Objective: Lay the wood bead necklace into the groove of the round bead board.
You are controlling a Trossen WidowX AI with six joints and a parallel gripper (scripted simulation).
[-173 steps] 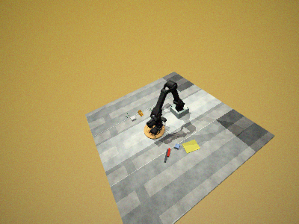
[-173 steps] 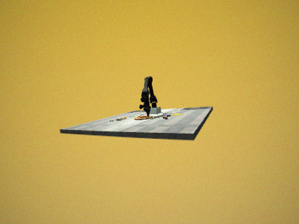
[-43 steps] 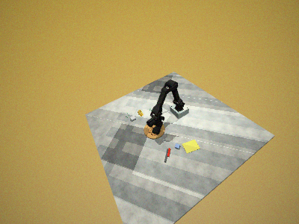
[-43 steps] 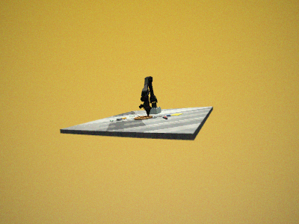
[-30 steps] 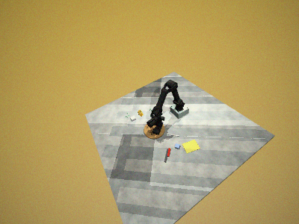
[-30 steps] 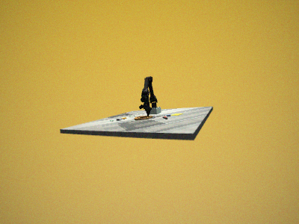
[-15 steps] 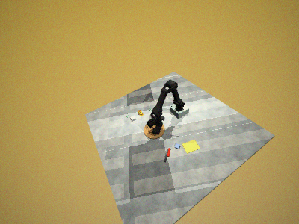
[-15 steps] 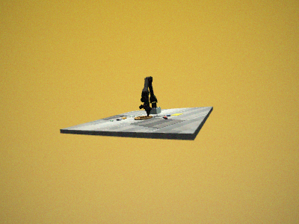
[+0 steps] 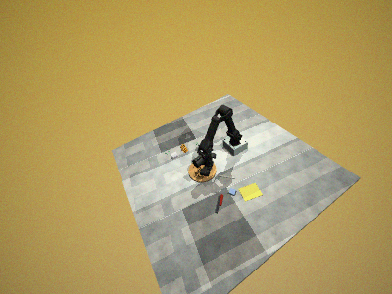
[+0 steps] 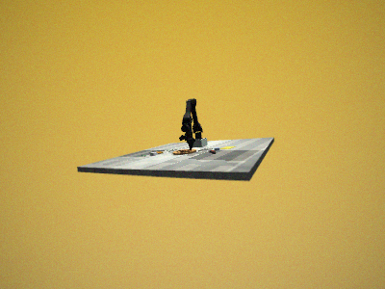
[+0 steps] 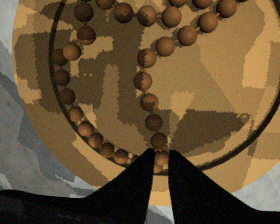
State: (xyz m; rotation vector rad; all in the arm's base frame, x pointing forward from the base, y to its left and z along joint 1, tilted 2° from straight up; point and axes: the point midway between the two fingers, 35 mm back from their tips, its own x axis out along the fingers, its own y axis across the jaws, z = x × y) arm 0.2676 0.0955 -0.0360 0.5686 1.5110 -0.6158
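My gripper tip is 4 cm short of the round bead board, 4 cm to the left of it and 1 cm above it. Also, from my gripper tip: thin grey stick 8 cm behind, 9 cm to the left, 1 cm below; then red-handled tool 4 cm ahead, 23 cm to the left, 1 cm below; then small blue block 6 cm behind, 21 cm to the left, 1 cm below.
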